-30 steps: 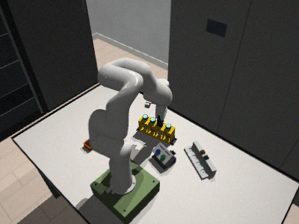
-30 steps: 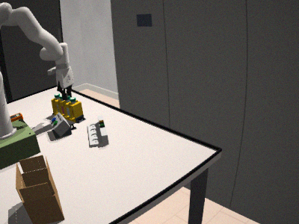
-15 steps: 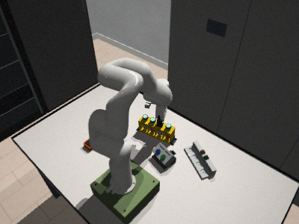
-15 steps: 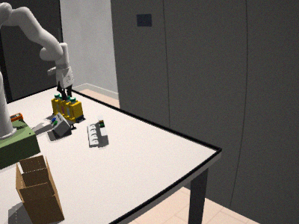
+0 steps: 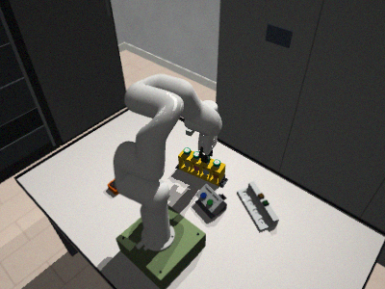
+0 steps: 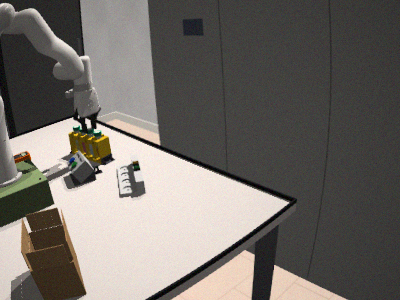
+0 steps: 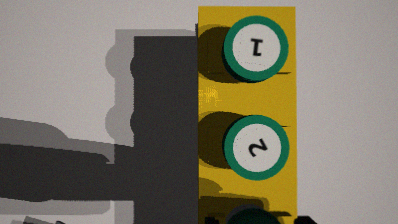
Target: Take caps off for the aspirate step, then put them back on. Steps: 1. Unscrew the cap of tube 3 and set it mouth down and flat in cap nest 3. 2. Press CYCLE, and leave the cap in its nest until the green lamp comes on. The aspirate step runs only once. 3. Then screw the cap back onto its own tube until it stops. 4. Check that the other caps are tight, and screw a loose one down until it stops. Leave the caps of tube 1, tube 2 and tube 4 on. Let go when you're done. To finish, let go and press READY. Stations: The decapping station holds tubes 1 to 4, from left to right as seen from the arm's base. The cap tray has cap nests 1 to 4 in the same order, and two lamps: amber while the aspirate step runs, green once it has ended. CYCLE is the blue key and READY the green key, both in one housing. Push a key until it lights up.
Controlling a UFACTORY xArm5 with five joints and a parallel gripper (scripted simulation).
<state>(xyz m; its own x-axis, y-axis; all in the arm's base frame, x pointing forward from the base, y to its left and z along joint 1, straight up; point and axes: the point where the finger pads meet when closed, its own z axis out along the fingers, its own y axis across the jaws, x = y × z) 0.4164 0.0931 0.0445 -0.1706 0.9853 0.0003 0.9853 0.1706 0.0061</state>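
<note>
My gripper is now 140 mm past the blue cycle key, 90 mm to the left of it and 70 mm above it. Also, from my hand: orange object (290 mm behind, 270 mm to the left, 120 mm below); key housing (130 mm behind, 120 mm to the right, 80 mm below); green ready key (150 mm behind, 140 mm to the right, 70 mm below).
</note>
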